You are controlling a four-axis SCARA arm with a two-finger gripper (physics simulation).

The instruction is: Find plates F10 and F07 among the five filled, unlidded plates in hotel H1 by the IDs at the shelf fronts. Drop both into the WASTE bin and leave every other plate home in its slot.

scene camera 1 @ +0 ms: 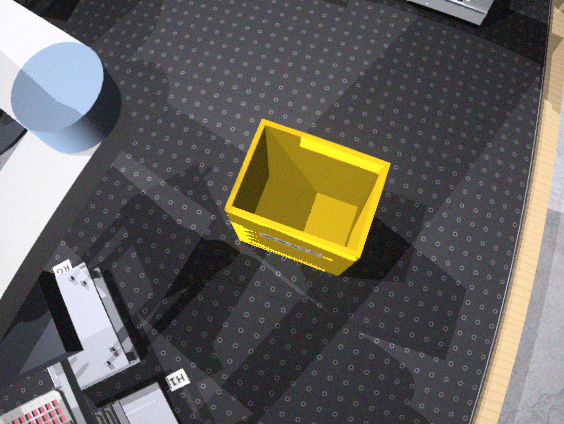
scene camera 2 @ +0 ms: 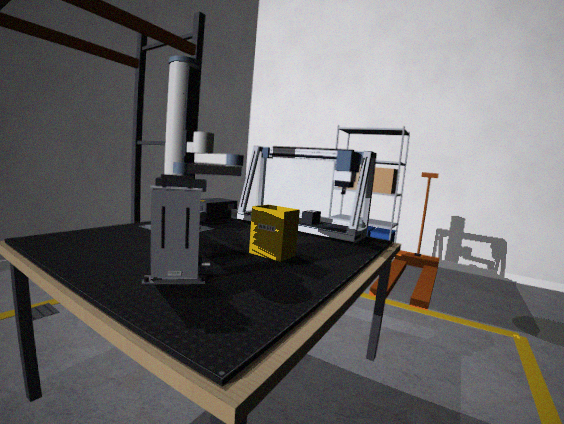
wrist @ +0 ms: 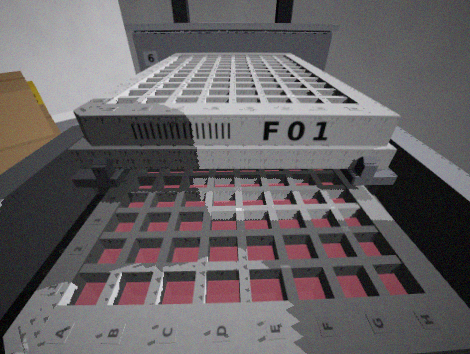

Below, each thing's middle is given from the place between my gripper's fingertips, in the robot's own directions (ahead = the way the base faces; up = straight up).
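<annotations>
Grey tower (scene camera 2: 173, 257): 60 mm ahead of my hand, 60 mm to the right of it, 100 mm below it. RG stand (scene camera 1: 92, 323): 120 mm to the left of my hand, 130 mm behind it, 190 mm below it.
</annotations>
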